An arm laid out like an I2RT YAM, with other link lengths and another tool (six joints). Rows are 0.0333 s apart.
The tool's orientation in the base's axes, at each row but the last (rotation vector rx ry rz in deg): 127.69, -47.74, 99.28; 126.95, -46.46, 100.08; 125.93, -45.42, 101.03; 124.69, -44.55, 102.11; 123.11, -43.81, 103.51; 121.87, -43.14, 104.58; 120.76, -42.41, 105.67
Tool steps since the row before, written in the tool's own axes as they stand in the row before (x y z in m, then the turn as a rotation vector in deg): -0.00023, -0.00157, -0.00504, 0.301, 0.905, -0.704; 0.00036, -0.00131, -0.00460, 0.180, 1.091, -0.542; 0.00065, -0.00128, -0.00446, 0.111, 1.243, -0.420; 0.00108, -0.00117, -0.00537, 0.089, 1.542, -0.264; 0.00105, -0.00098, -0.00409, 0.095, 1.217, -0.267; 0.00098, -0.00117, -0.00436, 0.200, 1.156, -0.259; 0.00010, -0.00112, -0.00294, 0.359, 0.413, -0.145
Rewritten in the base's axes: -0.00336, 0.00378, 0.00155, -1.025, -0.499, 0.326; -0.00307, 0.00319, 0.00184, -1.007, -0.696, 0.135; -0.00296, 0.00304, 0.00199, -0.995, -0.862, 0.012; -0.00376, 0.00331, 0.00250, -1.025, -1.182, -0.093; -0.00283, 0.00258, 0.00203, -0.856, -0.910, -0.037; -0.00300, 0.00292, 0.00196, -0.808, -0.886, 0.073; -0.00191, 0.00238, 0.00076, -0.312, -0.352, 0.315
